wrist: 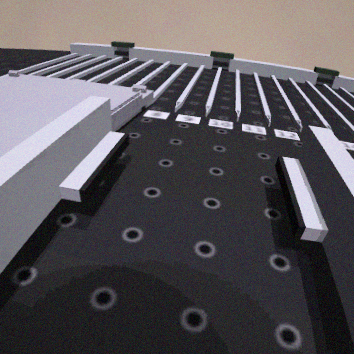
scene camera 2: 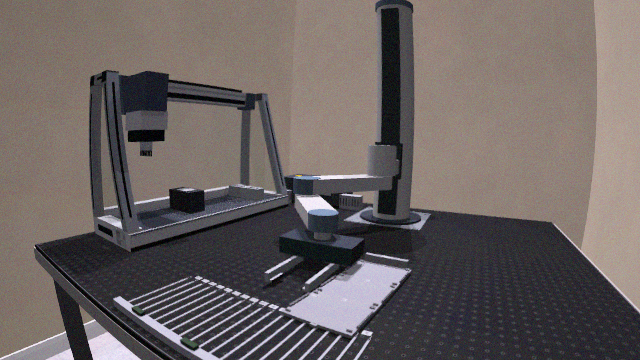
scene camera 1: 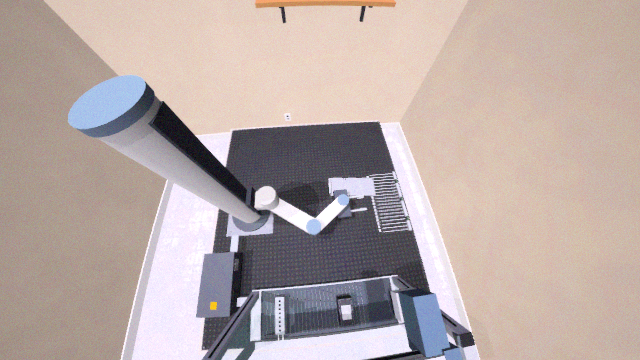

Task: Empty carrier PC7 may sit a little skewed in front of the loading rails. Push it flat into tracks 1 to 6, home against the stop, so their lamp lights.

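The flat, pale carrier PC7 lies on the table, its front end at the near ends of the low-numbered loading rails. Those rails run on uncovered beyond it to the stop bar. The small blocks on the bar look dark green and unlit. My gripper is shut with nothing between its fingers, which stand apart. It is low, beside the carrier's long edge, fingers towards the rails. One finger is close to that edge; contact cannot be told.
A pale raised strip is at the carrier's rear end. A gantry machine stands across the table, with a dark block on its deck. The arm's column rises behind the gripper. A grey box stands near the table edge.
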